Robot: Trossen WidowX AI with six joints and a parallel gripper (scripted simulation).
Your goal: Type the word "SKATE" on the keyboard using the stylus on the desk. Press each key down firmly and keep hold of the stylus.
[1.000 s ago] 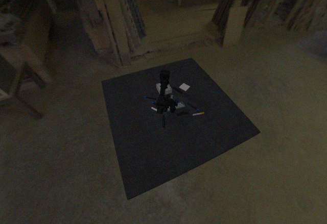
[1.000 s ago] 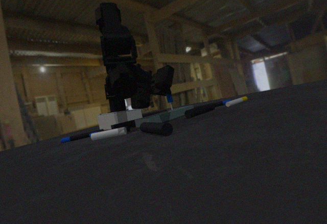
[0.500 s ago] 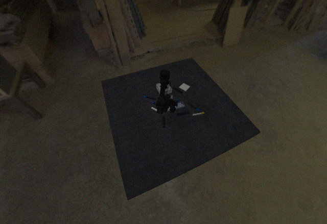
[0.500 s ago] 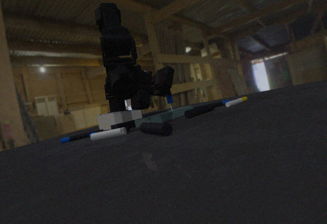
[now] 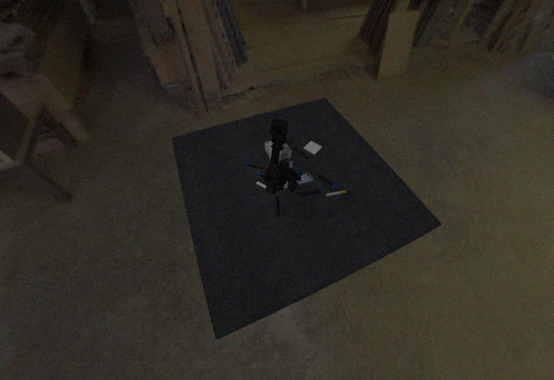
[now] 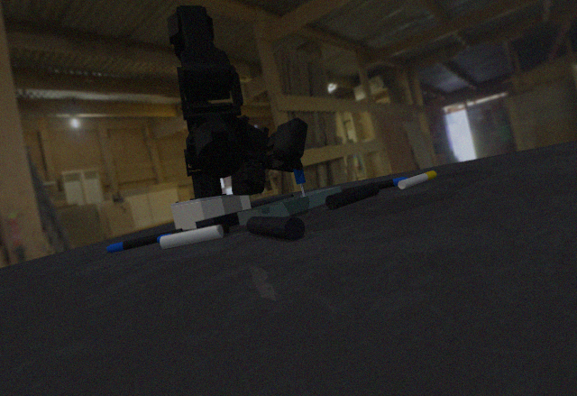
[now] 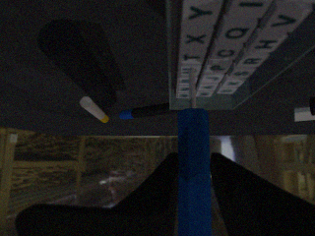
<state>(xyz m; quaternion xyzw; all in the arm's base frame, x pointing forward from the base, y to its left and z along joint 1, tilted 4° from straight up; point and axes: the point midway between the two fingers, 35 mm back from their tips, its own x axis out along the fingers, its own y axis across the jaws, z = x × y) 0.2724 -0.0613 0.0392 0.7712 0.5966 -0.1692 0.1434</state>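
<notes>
The blue stylus is 10 mm below my gripper tip. From my gripper tip the other things lie so: white pad 270 mm to the left, 200 mm behind, 80 mm below; then yellow-tipped marker 180 mm ahead, 160 mm to the left, 70 mm below.
</notes>
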